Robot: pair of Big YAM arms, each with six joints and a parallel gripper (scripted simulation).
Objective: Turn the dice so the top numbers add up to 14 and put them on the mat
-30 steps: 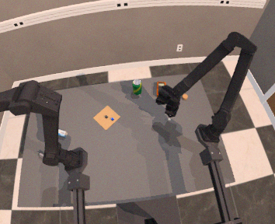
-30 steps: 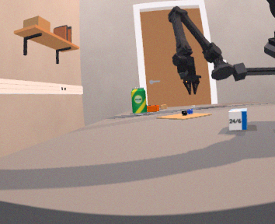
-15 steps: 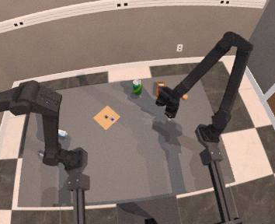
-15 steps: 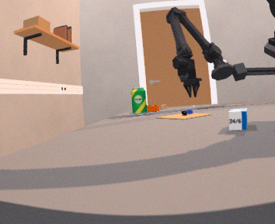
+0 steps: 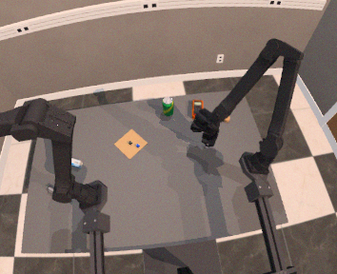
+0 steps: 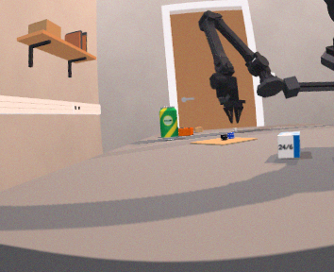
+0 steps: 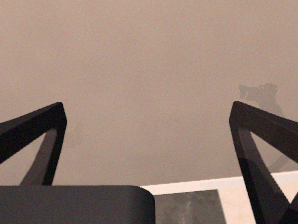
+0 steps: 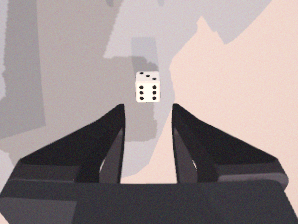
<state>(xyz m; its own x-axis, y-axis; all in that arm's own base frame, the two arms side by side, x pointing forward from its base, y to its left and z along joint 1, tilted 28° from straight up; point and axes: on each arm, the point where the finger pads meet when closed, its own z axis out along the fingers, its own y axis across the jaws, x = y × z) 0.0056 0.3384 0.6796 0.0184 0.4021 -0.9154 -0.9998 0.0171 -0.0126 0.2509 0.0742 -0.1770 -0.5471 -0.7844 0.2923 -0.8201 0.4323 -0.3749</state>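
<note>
Now: the black die 42 cm to the left of my right hand, 11 cm ahead of it and 3 cm below it. The rest, counted from my right hand: blue die: 38 cm to the left, 8 cm ahead, 3 cm below; mat: 42 cm to the left, 11 cm ahead, 4 cm below.
</note>
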